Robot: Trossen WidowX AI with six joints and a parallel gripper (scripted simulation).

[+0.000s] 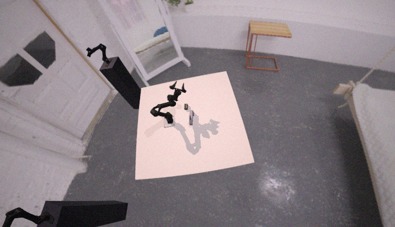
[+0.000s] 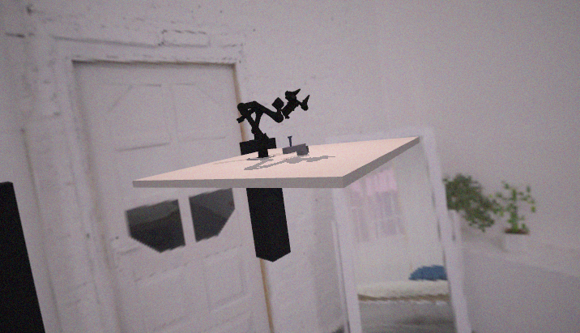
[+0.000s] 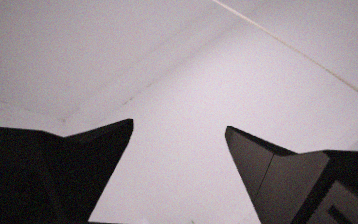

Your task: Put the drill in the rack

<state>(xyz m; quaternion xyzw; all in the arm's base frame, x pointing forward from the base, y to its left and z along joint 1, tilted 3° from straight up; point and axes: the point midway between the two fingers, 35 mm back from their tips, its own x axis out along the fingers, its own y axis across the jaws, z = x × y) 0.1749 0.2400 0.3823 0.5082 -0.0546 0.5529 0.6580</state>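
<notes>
Right now the blue key is 300 mm below my gripper tip, 290 mm to the right of it and 80 mm ahead of it. Also, from my gripper tip: drill 350 mm below, 230 mm to the right, 80 mm ahead; then grey stepped rack 380 mm below, 90 mm to the right.
</notes>
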